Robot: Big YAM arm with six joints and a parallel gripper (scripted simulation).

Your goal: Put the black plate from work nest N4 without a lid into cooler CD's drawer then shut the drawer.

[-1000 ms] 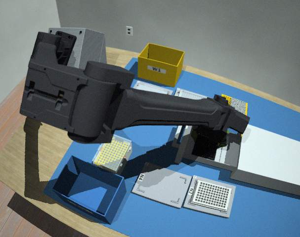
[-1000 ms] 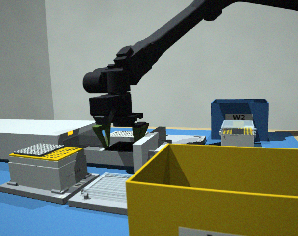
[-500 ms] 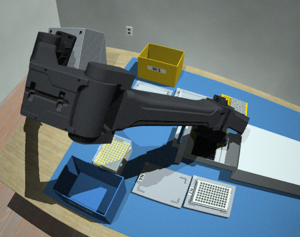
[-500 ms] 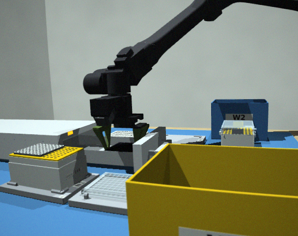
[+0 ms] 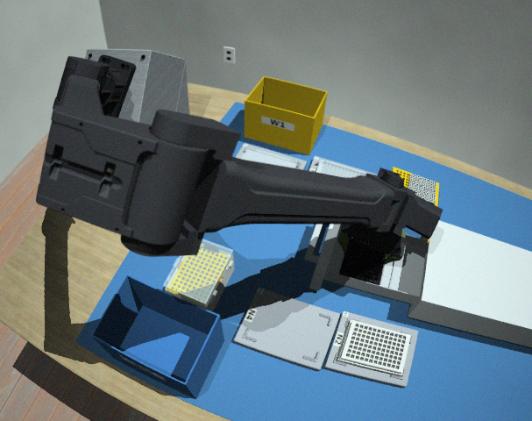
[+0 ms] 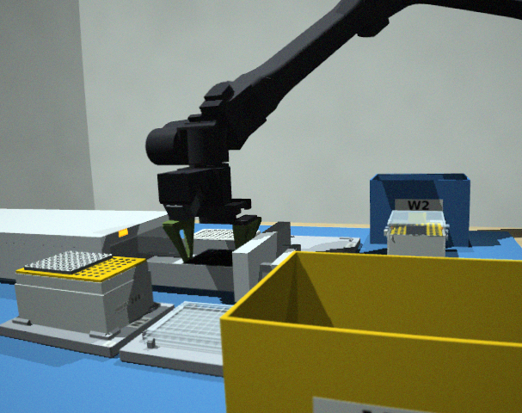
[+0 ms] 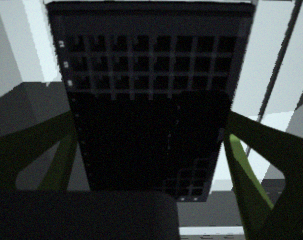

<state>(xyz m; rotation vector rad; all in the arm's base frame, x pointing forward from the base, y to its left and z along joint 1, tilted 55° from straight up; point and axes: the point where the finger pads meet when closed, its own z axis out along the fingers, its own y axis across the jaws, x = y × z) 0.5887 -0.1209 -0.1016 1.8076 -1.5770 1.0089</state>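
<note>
Now: hand right at the black plate. From my hand the other things lie so: yellow-topped block (18 cm to the left, 6 cm ahead, 3 cm above); then cooler CD (18 cm ahead, 1 cm above); then cooler drawer (4 cm ahead).
</note>
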